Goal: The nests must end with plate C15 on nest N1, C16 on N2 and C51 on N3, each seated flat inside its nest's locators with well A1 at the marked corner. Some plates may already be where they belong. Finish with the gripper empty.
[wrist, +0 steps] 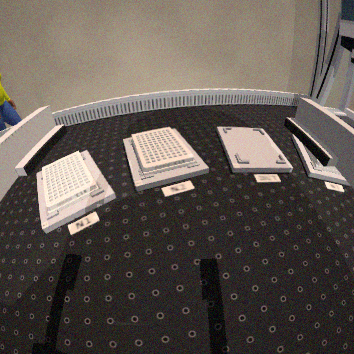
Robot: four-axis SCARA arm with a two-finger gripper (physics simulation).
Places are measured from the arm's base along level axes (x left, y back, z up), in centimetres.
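Where they show: gripper, fingertip midpoint: [174, 104].
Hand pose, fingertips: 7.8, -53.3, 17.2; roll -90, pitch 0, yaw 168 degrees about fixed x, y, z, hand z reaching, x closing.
Note:
Each offset is from my fingertips to the top centre of the thing, as dx, dy, dz. "spot": to the spot under its first point. Level surfaces: height alone.
My gripper [174, 104] is open, with its pads at the left and right edges of the wrist view and nothing between them. A white well plate @(+16.1, -14.8, -13.3) [67, 180] lies on nest N1 @(spot: +8.2, -10.1, -14.7) [107, 192] at the left. Another white well plate @(-0.9, -19.4, -13.3) [161, 147] lies on nest N2 @(spot: -6.3, -12.0, -14.7) [199, 169] at centre left. A bare nest @(-19.6, -17.7, -14.1) [252, 150] with corner locators and a blurred label stands to the right of N2. A fourth nest @(-36.0, -10.5, -14.2) [325, 175] at the right edge bears something pale, partly hidden by the right finger; its label is unreadable. No plate codes or A1 marks can be read.
The nests stand on a dark dotted table top @(dz -15.9) [160, 280], where dark finger-like shadows fall at the bottom. A low ribbed barrier @(spot: -13.5, -47.1, -14.1) [185, 100] runs along the back. A grey frame stands at the upper right. Part of a person in yellow shows at the left edge.

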